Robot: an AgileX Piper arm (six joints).
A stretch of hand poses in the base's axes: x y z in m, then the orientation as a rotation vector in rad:
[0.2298 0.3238 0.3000 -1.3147 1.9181 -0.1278]
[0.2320 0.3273 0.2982 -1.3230 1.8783 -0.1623]
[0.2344 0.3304 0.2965 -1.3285 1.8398 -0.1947]
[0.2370 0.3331 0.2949 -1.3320 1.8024 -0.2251]
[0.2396 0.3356 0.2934 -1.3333 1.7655 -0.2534]
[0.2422 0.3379 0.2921 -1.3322 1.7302 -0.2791]
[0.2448 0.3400 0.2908 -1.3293 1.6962 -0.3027]
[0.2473 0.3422 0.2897 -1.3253 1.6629 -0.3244]
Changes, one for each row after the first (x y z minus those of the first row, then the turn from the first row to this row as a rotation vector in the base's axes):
[0.0022 0.0035 -0.0018 -0.0149 -0.0409 0.0115]
[0.0046 0.0066 -0.0035 -0.0280 -0.0807 0.0216]
[0.0072 0.0093 -0.0051 -0.0397 -0.1195 0.0306]
[0.0098 0.0118 -0.0066 -0.0495 -0.1578 0.0390]
[0.0124 0.0141 -0.0079 -0.0572 -0.1947 0.0460]
[0.0150 0.0162 -0.0092 -0.0633 -0.2304 0.0522]
[0.0175 0.0184 -0.0103 -0.0680 -0.2653 0.0580]

